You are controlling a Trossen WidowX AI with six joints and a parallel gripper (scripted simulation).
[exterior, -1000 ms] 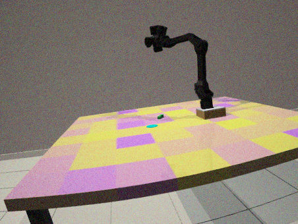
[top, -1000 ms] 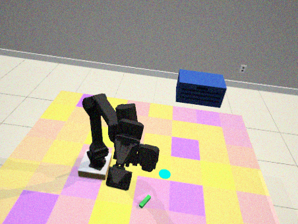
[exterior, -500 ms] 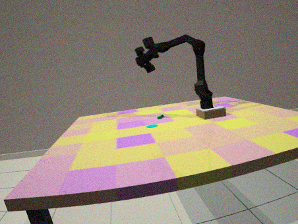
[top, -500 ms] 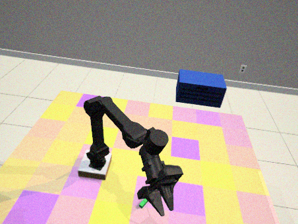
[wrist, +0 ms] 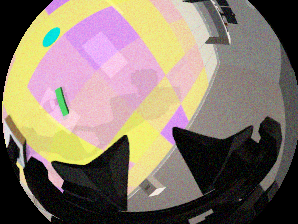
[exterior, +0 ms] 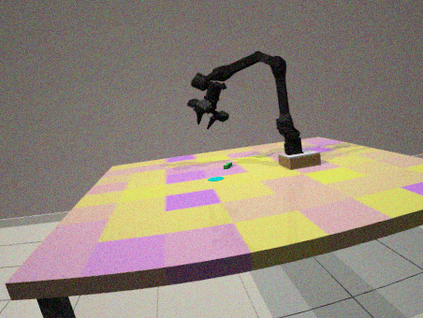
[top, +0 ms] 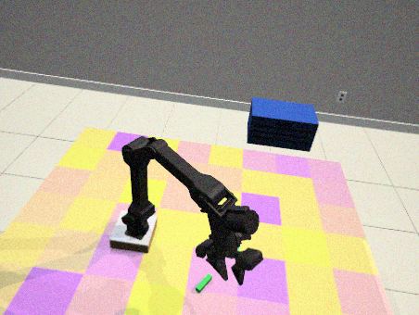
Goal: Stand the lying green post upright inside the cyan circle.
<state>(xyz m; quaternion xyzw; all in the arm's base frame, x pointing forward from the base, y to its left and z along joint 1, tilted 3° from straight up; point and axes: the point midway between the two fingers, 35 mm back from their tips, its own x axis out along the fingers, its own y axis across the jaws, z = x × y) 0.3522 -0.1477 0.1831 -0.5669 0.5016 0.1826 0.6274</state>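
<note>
Right now the green post is 170 mm below my gripper tip, 90 mm behind it and 80 mm to the left of it. Round my gripper tip: cyan circle: 270 mm to the left, 180 mm below, 50 mm behind.
</note>
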